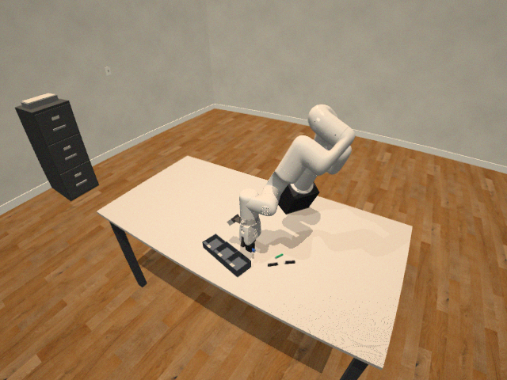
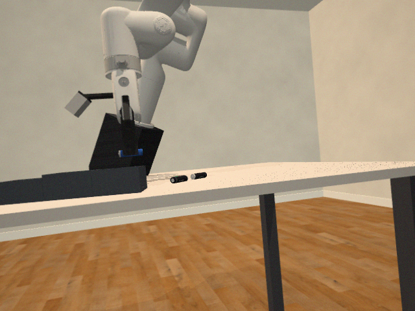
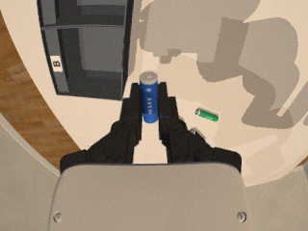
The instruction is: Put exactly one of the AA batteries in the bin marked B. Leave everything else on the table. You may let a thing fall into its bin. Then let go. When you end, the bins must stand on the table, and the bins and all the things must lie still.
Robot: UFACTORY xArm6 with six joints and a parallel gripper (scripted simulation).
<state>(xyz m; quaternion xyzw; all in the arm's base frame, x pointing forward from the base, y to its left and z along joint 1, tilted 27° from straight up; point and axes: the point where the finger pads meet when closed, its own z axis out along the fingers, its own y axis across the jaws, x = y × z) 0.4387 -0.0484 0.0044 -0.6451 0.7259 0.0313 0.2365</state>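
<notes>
My gripper is now 110 mm to the left of the dark bin row, 70 mm above it and 50 mm short of it. From my hand the other things lie so: blue battery 20 mm below; then green cell 100 mm to the left, 90 mm below, 80 mm behind; then white piece 100 mm to the right, 80 mm below, 80 mm behind.
</notes>
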